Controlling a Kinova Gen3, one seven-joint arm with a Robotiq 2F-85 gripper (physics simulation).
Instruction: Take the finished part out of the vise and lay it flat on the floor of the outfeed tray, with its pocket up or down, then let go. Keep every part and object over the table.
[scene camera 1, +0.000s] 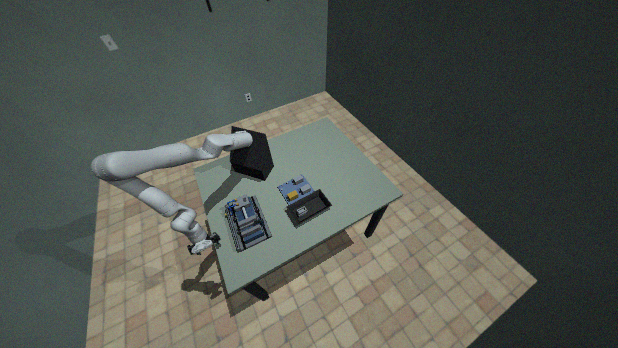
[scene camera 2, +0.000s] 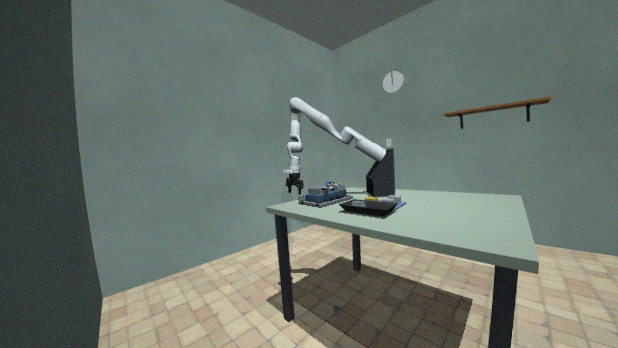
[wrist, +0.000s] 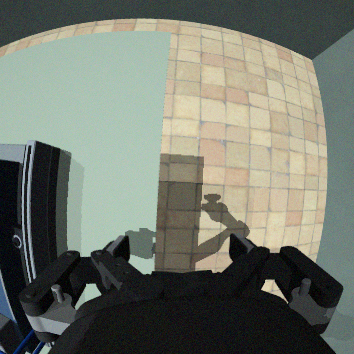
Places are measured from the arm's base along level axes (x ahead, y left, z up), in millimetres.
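Where they show: gripper, fingertip midpoint: (scene camera 1: 208, 248) (scene camera 2: 294, 193) (wrist: 179, 246); arm's base, origin of the base link: (scene camera 1: 246, 139) (scene camera 2: 382, 156).
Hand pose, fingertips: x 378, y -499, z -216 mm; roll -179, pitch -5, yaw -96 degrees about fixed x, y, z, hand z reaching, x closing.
Each offset is from my fingertips to the top centre of the thing. "pt": to the spot under its first point. Level surfaces: height alone.
My gripper (scene camera 1: 206, 245) (scene camera 2: 295, 192) (wrist: 179, 246) is open and empty, pointing down above the table's left edge, beside the vise. The vise {22 mm back, 242 mm left, 57 mm up} (scene camera 1: 246, 215) (scene camera 2: 326, 195) is blue and grey on a dark railed base; part of its base {pt 39 mm ahead, 131 mm left, 14 mm down} (wrist: 42, 210) shows at the left of the wrist view. I cannot tell whether a part sits between its jaws. The black outfeed tray (scene camera 1: 316, 205) (scene camera 2: 367, 208) stands to its right. A small light grey block {139 mm ahead, 522 mm left, 5 mm up} (scene camera 1: 301, 211) lies in the tray. No part shows between my fingers.
A blue board {pt 61 mm back, 547 mm left, 34 mm down} (scene camera 1: 286, 189) with a yellow block {15 mm ahead, 546 mm left, 2 mm up} (scene camera 1: 292, 195) and grey blocks stands behind the tray. The black arm mount (scene camera 1: 252, 155) (scene camera 2: 384, 175) is at the back. A small dark bluish shape {9 mm back, 290 mm left, 754 mm down} (scene camera 2: 337, 310), too small to identify, shows on the floor beneath the table {42 mm down} (scene camera 2: 450, 215).
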